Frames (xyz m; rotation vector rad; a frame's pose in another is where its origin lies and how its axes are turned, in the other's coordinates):
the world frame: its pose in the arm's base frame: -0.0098 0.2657 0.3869 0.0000 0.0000 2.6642
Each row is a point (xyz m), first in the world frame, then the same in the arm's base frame.
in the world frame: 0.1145 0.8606 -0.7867
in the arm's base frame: -0.5069 -0.4461 -0.3998
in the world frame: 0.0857 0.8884 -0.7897
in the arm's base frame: -0.4941 -0.4840 -0.4028
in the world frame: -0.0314 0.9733 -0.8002
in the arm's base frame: -0.4291 -0.6132 -0.4133
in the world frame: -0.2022 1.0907 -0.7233
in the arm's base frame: -0.3313 -0.7960 -0.3364
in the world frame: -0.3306 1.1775 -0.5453
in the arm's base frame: -0.2572 -0.9320 -0.1584
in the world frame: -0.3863 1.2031 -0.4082
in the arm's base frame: -0.2195 -0.9804 -0.0213
